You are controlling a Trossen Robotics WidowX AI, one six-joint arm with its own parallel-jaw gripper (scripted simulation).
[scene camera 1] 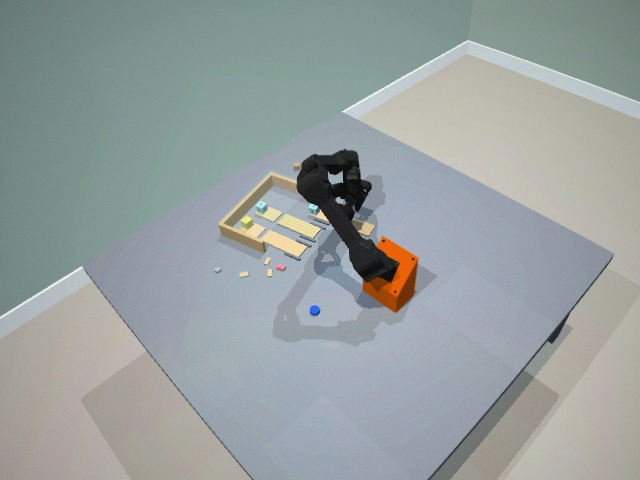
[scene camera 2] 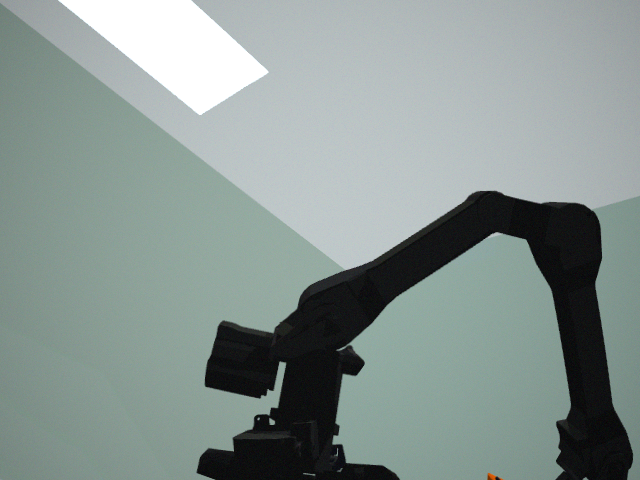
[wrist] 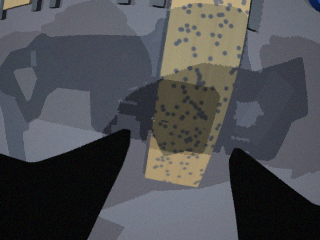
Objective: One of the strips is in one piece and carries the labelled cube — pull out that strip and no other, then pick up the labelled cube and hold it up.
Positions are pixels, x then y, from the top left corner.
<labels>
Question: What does my gripper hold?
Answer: Nothing.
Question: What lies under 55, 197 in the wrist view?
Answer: My gripper.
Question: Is my gripper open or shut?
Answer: Open.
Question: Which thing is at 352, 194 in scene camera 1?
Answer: My gripper.
</labels>
